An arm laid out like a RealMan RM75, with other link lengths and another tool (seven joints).
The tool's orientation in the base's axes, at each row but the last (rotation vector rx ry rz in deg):
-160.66 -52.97 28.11
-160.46 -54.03 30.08
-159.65 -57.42 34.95
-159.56 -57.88 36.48
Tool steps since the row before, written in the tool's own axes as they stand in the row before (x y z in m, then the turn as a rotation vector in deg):
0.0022 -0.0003 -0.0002 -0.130 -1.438 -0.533
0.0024 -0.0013 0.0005 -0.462 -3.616 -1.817
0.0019 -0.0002 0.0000 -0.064 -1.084 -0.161
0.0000 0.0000 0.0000 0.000 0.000 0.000
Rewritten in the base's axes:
0.0016 0.0016 -0.0003 -0.704 1.051 0.877
0.0009 0.0025 -0.0008 -1.694 2.551 2.686
0.0012 0.0014 -0.0006 -0.613 0.803 0.430
0.0000 0.0000 0.0000 0.000 0.000 0.000

